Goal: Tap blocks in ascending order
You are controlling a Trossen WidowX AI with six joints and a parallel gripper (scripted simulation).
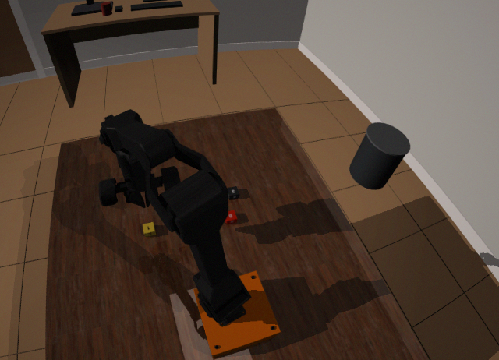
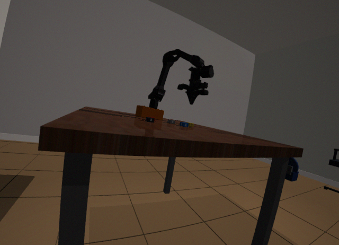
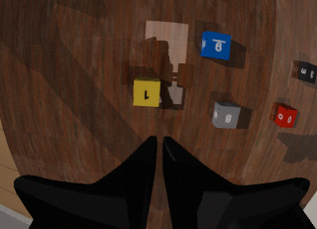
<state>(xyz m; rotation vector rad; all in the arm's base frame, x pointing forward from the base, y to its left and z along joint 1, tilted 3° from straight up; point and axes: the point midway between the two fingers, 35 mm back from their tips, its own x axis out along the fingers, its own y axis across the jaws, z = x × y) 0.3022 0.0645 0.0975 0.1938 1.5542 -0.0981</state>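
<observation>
Right now the yellow block is 120 mm below my gripper tip, 10 mm to the left of it and 10 mm ahead of it. Round my gripper tip: blue block (120 mm below, 80 mm to the right, 50 mm ahead); red block (220 mm to the right, 120 mm below, 60 mm behind); grey block (120 mm below, 90 mm to the right, 40 mm behind).
</observation>
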